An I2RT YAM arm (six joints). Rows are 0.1 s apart.
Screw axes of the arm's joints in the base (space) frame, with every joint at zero. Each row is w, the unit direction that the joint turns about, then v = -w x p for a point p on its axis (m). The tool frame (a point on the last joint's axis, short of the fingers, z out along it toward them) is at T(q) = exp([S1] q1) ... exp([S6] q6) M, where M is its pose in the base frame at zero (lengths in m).
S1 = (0, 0, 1, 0, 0, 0)
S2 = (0, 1, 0, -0.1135, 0, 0.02)
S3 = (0, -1, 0, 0.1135, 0, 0.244)
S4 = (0, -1, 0, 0.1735, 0, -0.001)
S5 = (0, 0, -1, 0, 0.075, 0)
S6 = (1, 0, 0, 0, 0.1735, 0)
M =
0 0 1 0.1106
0 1 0 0
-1 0 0 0.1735
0 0 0 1
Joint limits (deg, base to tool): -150..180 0..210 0..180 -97..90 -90..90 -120..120
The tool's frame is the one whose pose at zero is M.
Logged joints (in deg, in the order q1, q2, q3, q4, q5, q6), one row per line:
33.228, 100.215, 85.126, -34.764, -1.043, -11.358
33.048, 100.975, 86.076, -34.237, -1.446, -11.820
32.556, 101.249, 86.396, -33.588, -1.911, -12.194
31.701, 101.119, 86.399, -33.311, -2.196, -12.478
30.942, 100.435, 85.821, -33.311, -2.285, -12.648
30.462, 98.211, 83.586, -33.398, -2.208, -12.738
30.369, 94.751, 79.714, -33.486, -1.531, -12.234
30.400, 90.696, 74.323, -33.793, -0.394, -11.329
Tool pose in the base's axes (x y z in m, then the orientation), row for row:
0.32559, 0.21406, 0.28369, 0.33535, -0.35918, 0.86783, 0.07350
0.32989, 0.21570, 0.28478, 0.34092, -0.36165, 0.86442, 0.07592
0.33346, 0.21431, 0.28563, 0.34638, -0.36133, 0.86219, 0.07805
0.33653, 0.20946, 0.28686, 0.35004, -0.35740, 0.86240, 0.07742
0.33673, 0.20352, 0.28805, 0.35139, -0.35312, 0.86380, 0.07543
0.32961, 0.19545, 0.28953, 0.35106, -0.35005, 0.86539, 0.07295
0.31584, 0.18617, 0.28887, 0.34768, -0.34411, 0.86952, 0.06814
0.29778, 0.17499, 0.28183, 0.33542, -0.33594, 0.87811, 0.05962
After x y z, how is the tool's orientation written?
As a quaternion, w x y z.
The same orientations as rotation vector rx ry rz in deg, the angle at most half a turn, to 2 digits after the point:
-53.69, 129.71, 10.99
-53.91, 128.85, 11.32
-53.72, 128.18, 11.60
-53.04, 127.99, 11.49
-52.37, 128.11, 11.19
-51.93, 128.37, 10.82
-51.13, 129.19, 10.12
-50.21, 131.24, 8.91

